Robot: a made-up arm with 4 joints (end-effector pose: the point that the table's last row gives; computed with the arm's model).
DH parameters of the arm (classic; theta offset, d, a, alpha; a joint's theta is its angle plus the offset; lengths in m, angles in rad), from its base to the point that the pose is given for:
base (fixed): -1.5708 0.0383 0 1.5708
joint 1: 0 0.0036 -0.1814 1.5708
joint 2: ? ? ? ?
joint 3: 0 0.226 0.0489 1.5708
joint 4: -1.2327 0 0.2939 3.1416
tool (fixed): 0.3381 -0.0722 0 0
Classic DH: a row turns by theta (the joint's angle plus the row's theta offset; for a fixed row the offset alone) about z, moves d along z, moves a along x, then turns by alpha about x.
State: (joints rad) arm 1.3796 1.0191 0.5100 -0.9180
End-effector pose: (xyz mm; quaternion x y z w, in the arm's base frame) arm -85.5 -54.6 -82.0 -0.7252 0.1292 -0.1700 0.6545
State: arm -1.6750 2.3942 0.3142 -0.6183
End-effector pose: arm -155.5 9.9 303.0 0.4563 0.6738 -0.3969 0.4246
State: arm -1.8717 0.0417 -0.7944 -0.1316
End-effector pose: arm 49.8 88.3 47.9 0.9703 -0.0532 -0.0024 0.2361
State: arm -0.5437 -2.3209 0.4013 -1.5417
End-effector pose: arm 72.5 133.5 -13.3 0.2704 0.3191 -0.8629 0.2835
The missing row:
joint 2: 0 -0.0413 0.171 -1.5708
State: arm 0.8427 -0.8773 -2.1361 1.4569
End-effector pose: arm -243.4 -150.5 -98.4 0.1253 0.6790 -0.4552 0.5621
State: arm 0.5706 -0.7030 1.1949 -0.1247
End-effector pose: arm 223.5 70.7 133.3 -0.7304 -0.0603 0.3642 0.5746
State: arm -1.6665 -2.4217 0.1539 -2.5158
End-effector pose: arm 287.0 67.3 -39.9 0.6287 0.4574 -0.4205 0.4675
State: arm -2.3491 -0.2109 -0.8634 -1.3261
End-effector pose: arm -68.8 -228.2 65.0 -0.7394 0.6678 -0.0394 0.0755
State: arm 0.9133 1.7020 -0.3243 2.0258
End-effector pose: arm -333.1 320.0 -553.6 -0.2687 0.3932 0.8595 0.1857
